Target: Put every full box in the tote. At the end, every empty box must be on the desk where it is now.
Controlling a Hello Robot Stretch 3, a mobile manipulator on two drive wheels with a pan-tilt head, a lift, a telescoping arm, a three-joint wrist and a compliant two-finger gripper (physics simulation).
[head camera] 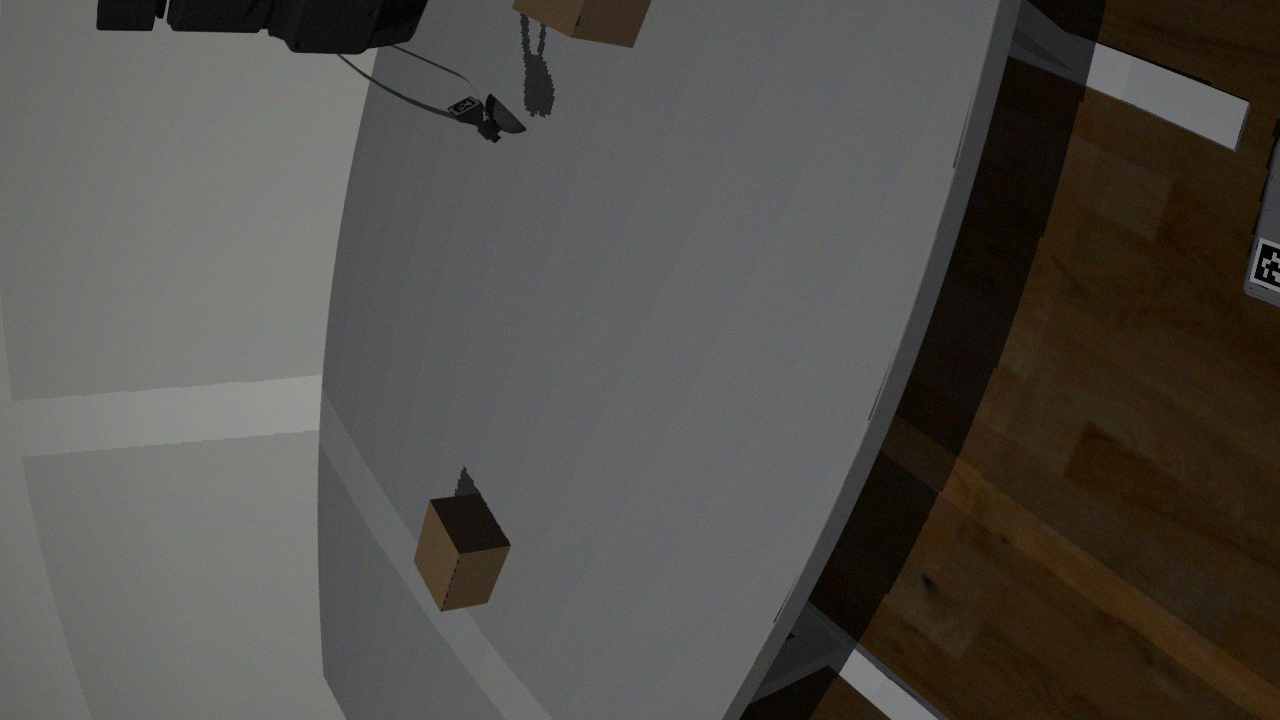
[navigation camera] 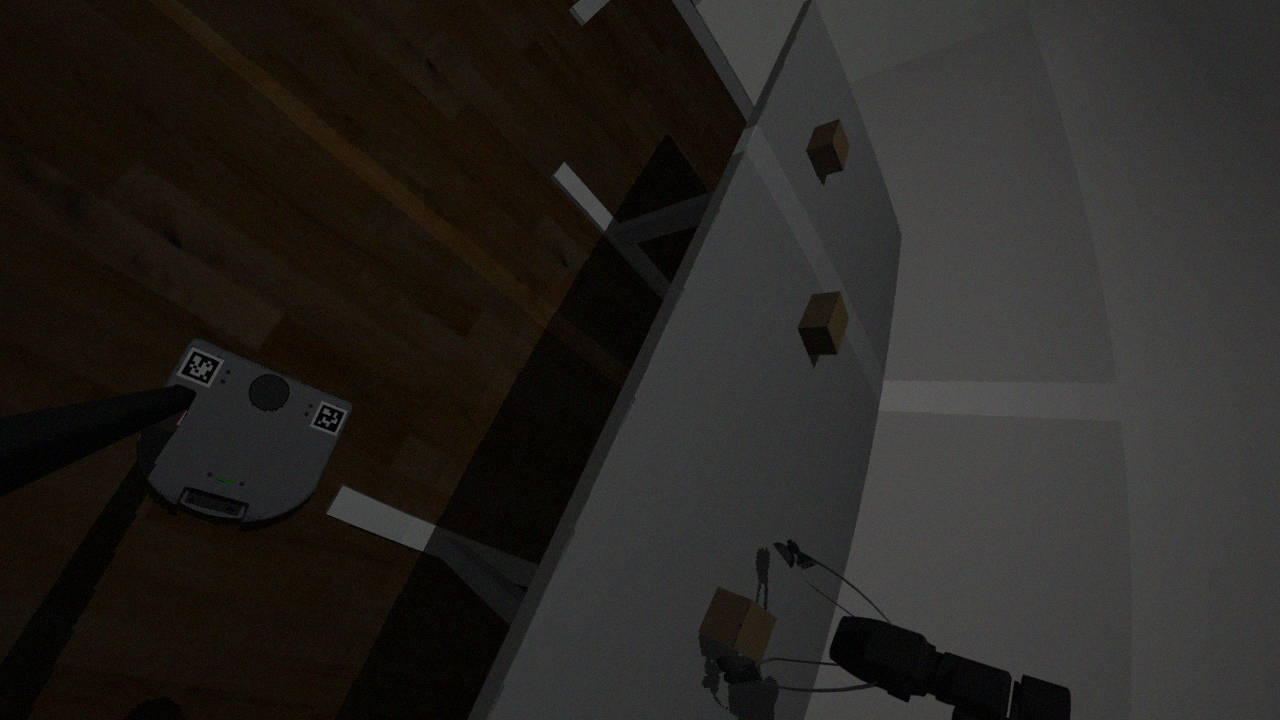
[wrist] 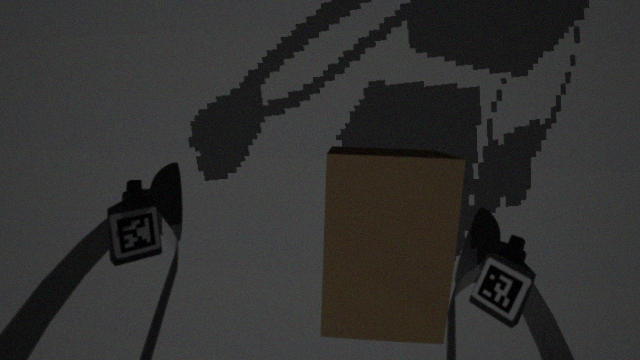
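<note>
A brown box (head camera: pixel 617 22) (navigation camera: pixel 737 625) (wrist: pixel 392 250) stands on the grey desk (head camera: pixel 671 313) (navigation camera: pixel 644 483) (wrist: pixel 75 75). My gripper (navigation camera: pixel 765 610) (wrist: pixel 323 212) is open, with a finger on each side of this box. In the wrist view the right finger is close beside the box's right side; whether they touch I cannot tell. A wide gap separates the left finger from the box. A second box (head camera: pixel 460 555) (navigation camera: pixel 823 323) and a third box (navigation camera: pixel 827 147) stand farther along the desk. Whether the boxes are full or empty I cannot tell. The tote does not show.
My base (navigation camera: pixel 259 447) stands on the wooden floor (head camera: pixel 1118 376) (navigation camera: pixel 358 268) beside the desk's long edge. White desk feet (head camera: pixel 1163 96) (navigation camera: pixel 380 517) reach out over the floor. A pale wall (head camera: pixel 161 223) (navigation camera: pixel 1002 501) runs behind the desk. My dark wrist (head camera: pixel 340 22) (navigation camera: pixel 895 658) is beyond the desk's far edge.
</note>
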